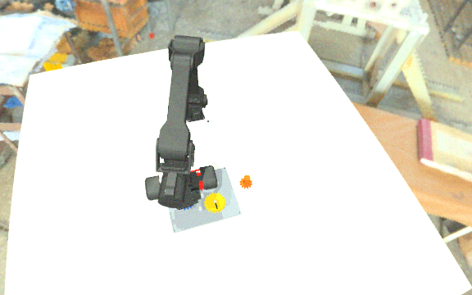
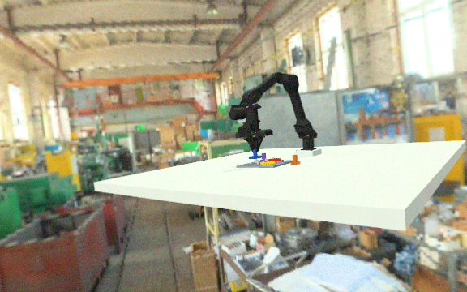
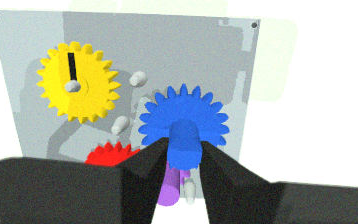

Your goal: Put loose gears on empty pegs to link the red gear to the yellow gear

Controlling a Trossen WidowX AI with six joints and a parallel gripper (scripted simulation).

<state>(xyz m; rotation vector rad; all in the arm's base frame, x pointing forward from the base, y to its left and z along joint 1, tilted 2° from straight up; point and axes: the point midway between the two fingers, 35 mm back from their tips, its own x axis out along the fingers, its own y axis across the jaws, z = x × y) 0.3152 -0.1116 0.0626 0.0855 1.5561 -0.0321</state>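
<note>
My gripper tip is 50 mm past the purple gear, 40 mm above it and 10 mm to the right of it. Round my gripper tip: blue gear 10 mm below; then red gear 60 mm to the left, 60 mm behind, 40 mm below; then yellow gear 90 mm to the left, 40 mm below, 30 mm ahead.
</note>
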